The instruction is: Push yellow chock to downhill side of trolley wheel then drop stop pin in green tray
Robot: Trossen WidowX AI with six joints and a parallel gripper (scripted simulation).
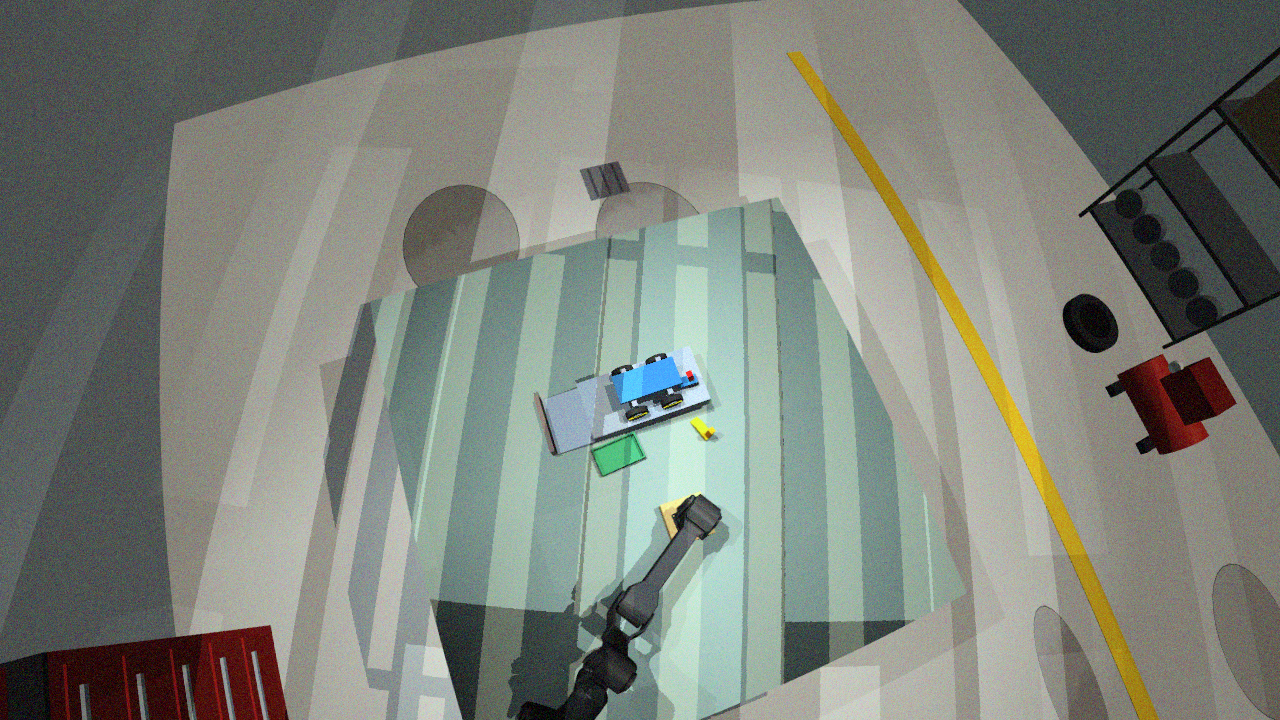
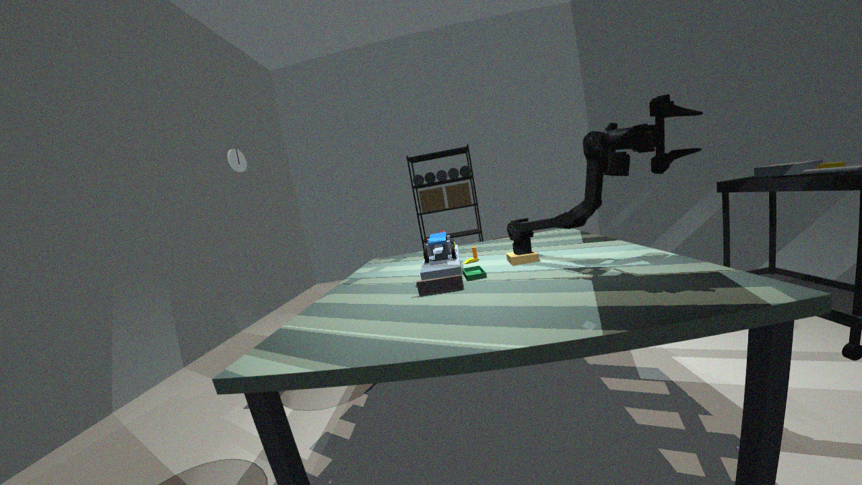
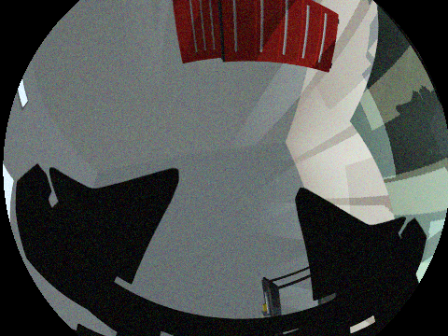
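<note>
Right now the yellow chock is 630 mm to the right of my gripper tip, 520 mm ahead of it and 340 mm below it. Round my gripper tip: blue trolley 650 mm ahead, 530 mm to the right, 250 mm below; green tray 540 mm ahead, 410 mm to the right, 360 mm below; brown lip 670 mm ahead, 330 mm below, 260 mm to the right.
</note>
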